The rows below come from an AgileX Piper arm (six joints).
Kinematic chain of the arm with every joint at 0, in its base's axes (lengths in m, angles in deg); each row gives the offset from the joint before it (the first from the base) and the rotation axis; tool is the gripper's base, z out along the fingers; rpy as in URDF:
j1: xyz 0 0 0.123 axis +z
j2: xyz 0 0 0 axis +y
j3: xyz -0.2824 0 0.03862 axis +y
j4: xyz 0.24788 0 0.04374 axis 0.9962 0 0.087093
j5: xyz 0 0 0 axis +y
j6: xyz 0.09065 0 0.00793 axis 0.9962 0 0.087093
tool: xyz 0 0 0 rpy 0 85.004 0
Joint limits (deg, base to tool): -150..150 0..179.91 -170..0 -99.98..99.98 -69.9..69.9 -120..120
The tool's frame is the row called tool.
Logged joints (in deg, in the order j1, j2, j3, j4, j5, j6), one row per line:
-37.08, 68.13, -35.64, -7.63, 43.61, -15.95
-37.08, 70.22, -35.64, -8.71, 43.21, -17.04
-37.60, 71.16, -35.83, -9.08, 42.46, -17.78
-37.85, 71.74, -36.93, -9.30, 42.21, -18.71
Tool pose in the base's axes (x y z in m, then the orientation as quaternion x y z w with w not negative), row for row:
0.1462, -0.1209, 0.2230, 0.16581, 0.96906, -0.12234, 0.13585
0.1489, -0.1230, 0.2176, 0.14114, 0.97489, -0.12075, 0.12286
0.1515, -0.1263, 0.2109, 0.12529, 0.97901, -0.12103, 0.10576
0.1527, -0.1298, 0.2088, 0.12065, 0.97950, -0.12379, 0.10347
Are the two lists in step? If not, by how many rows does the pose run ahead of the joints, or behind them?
The pose runs 1 row behind the joints: the pose in row i belongs to the joints in row i - 1.
